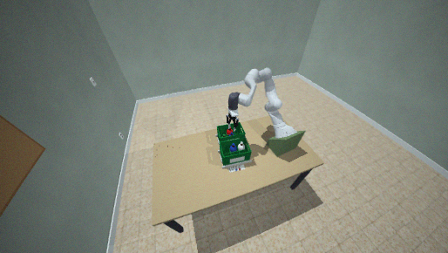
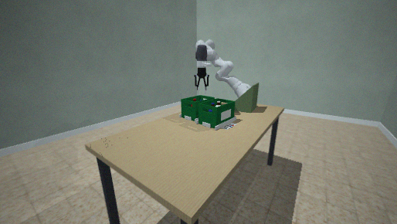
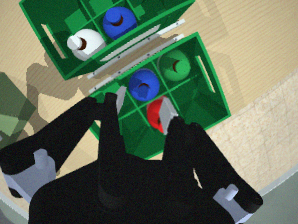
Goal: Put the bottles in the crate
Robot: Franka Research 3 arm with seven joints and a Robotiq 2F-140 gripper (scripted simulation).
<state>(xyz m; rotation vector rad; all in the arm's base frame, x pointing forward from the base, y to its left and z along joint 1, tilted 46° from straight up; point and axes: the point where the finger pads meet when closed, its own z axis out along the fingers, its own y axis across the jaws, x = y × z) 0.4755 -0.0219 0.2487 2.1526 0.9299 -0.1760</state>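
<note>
Right now my hand is 160 mm above the green-capped bottle and 90 mm short of it. From my hand the other things lie so: blue-capped bottle: 160 mm below, 150 mm to the left, 30 mm ahead; then red-labelled bottle: 160 mm below, 90 mm to the right; then white-capped bottle: 160 mm below, 150 mm to the left, 60 mm behind.
</note>
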